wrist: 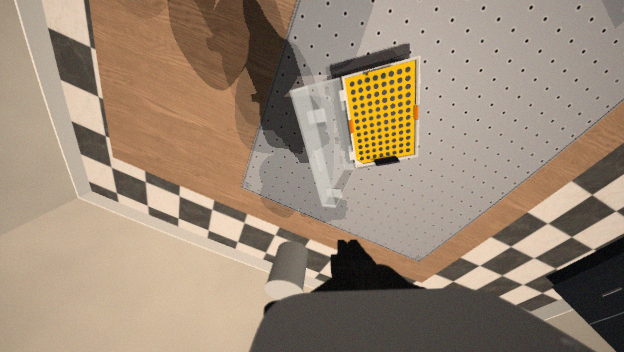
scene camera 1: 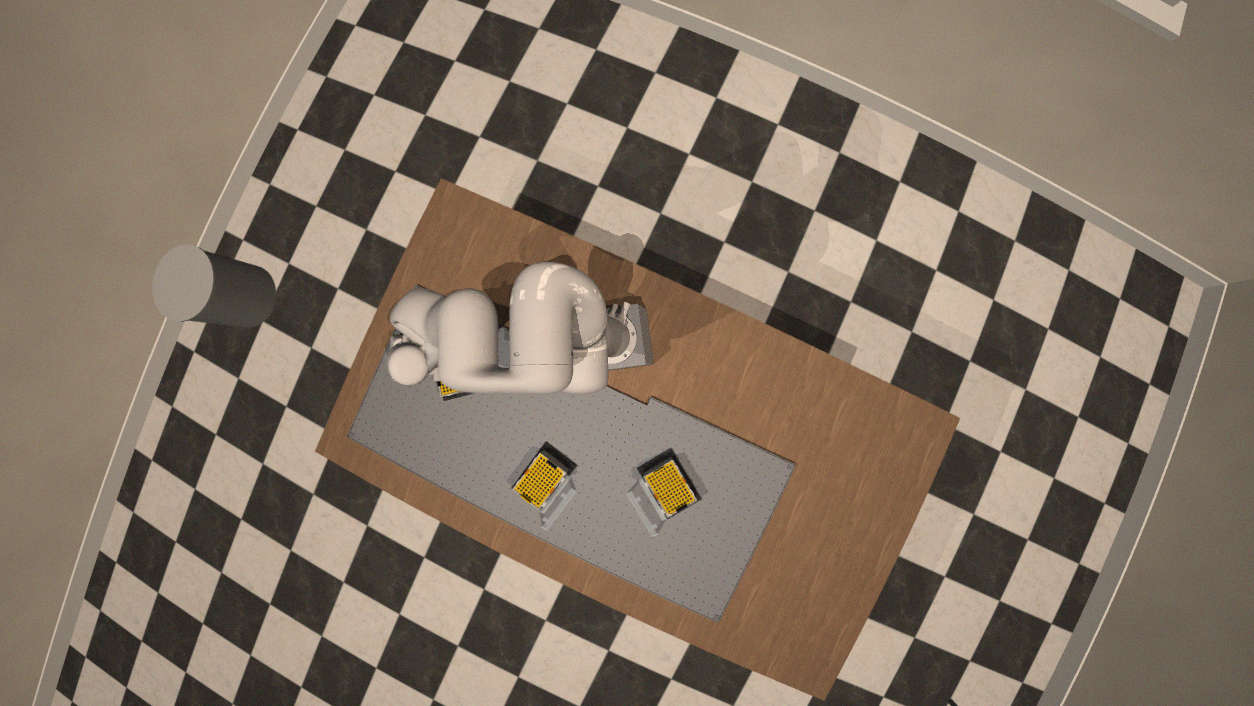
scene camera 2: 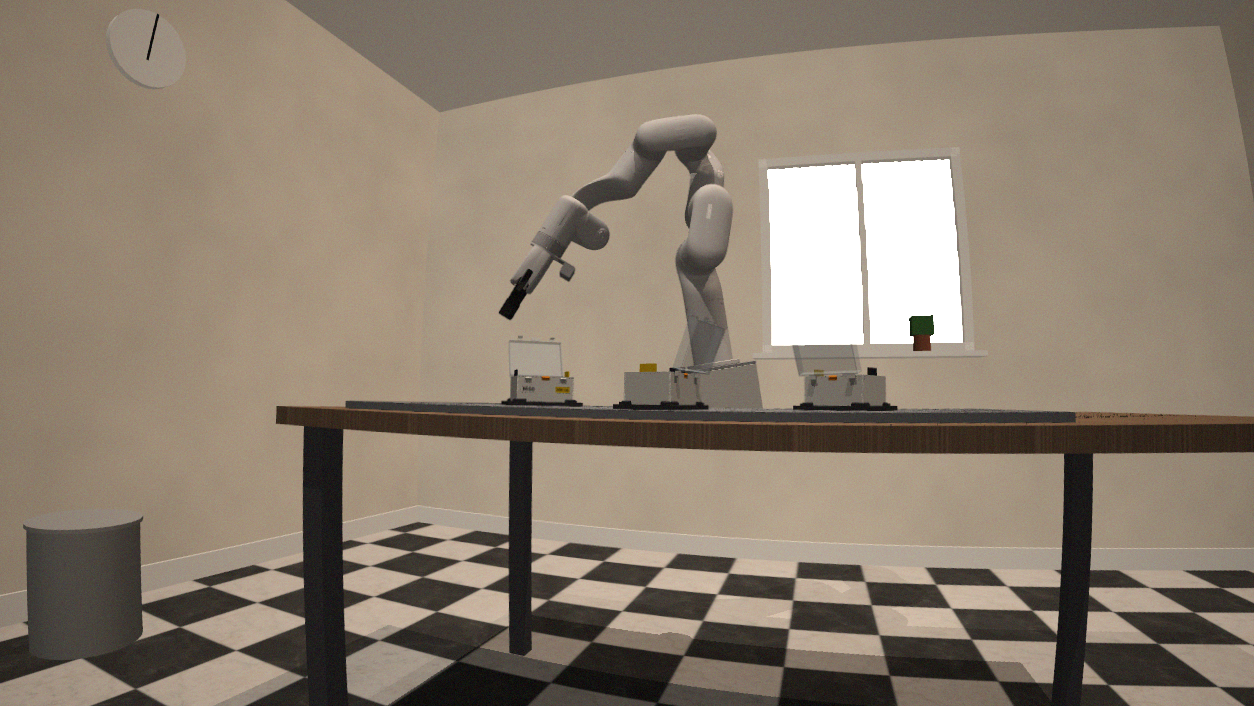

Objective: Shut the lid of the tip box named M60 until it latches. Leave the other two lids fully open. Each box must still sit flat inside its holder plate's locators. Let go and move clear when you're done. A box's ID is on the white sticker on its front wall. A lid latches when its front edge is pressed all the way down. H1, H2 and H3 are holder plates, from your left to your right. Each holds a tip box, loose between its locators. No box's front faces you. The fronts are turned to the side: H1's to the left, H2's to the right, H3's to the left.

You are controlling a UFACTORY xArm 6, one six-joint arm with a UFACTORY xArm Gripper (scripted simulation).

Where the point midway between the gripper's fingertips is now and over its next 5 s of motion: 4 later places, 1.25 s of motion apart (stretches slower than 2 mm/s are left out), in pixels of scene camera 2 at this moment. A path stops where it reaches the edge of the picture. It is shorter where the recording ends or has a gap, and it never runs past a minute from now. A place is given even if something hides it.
The gripper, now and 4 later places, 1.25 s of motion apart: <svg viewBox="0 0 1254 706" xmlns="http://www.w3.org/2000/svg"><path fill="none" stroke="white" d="M504 316L527 322L531 323L530 345L531 350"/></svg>
